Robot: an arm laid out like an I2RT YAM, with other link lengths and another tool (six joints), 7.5 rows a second.
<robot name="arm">
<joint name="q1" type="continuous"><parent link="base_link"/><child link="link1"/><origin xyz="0 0 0.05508" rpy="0 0 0"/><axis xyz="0 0 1"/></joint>
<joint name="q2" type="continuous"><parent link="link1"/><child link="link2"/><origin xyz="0.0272 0.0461 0.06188" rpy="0 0 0"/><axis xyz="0 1 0"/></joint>
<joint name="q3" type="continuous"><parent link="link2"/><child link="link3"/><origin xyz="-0.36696 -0.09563 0" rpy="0 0 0"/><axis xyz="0 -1 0"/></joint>
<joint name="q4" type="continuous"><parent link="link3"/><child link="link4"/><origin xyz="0.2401 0.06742 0.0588" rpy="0 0 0"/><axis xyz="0 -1 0"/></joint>
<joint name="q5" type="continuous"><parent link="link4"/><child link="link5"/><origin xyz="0.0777 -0.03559 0.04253" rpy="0 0 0"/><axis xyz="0 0 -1"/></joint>
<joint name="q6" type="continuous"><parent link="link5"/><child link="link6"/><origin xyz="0.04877 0 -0.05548" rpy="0 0 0"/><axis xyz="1 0 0"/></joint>
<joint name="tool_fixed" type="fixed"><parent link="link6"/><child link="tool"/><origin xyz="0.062 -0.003 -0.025" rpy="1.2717 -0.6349 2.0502"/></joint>
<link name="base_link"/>
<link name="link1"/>
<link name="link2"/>
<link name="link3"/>
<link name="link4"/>
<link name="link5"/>
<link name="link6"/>
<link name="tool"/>
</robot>
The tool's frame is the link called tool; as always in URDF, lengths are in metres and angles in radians. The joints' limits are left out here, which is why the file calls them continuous.
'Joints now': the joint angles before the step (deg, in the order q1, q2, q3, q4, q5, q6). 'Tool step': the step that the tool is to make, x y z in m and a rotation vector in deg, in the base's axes. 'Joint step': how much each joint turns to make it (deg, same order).
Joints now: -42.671, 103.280, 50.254, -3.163, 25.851, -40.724
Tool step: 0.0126, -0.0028, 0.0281, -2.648, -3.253, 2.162
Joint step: 0.772, -2.763, 2.680, -0.787, -1.006, -1.093
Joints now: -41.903, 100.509, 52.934, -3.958, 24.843, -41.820
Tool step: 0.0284, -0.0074, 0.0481, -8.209, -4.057, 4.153
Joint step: 2.344, -2.722, 4.214, 3.299, 1.337, -4.181
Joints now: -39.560, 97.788, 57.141, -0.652, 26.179, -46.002
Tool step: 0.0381, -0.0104, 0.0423, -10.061, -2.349, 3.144
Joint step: 3.030, 0.766, 4.780, 6.876, 3.695, -6.021
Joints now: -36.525, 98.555, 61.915, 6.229, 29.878, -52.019
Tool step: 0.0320, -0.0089, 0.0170, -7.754, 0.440, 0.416
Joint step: 2.424, 3.343, 3.076, 7.537, 4.758, -5.879
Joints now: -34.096, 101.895, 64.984, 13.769, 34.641, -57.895
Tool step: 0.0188, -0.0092, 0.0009, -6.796, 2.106, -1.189
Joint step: 1.154, 3.693, 0.267, 9.649, 4.545, -7.021
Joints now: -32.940, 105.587, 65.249, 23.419, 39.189, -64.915
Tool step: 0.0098, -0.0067, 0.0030, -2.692, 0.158, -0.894
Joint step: 0.235, 1.963, 1.364, 3.575, 1.713, -2.564
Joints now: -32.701, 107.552, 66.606, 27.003, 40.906, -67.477
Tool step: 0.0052, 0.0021, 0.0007, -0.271, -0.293, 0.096
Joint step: 0.595, 0.385, 0.504, 0.230, 0.502, 0.065
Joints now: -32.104, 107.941, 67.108, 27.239, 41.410, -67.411
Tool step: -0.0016, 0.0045, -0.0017, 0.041, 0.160, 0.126
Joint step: 0.380, -0.448, -1.039, 0.424, 0.258, 0.015
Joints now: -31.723, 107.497, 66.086, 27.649, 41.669, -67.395
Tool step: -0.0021, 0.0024, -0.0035, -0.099, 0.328, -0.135
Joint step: 0.159, -0.118, -1.117, 0.933, 0.347, -0.240
